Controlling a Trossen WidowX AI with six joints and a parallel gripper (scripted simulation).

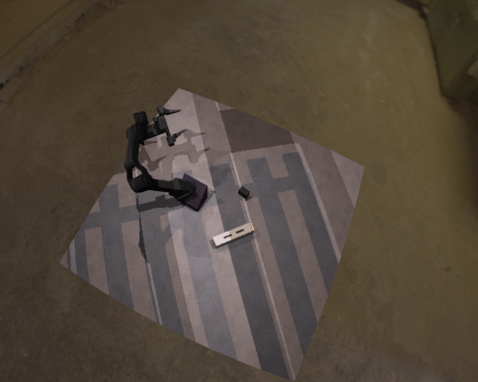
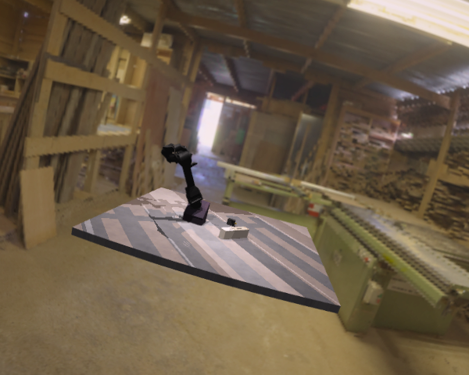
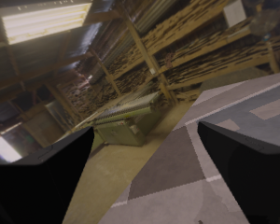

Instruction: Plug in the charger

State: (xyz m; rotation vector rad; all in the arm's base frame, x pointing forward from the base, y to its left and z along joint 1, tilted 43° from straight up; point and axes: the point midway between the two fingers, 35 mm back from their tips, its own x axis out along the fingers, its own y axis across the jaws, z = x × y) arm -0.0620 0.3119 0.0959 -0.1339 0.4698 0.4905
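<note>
Right now my gripper tip is 36 cm short of the black two-prong charger, 35 cm above it and 9 cm to the left of it.
</note>
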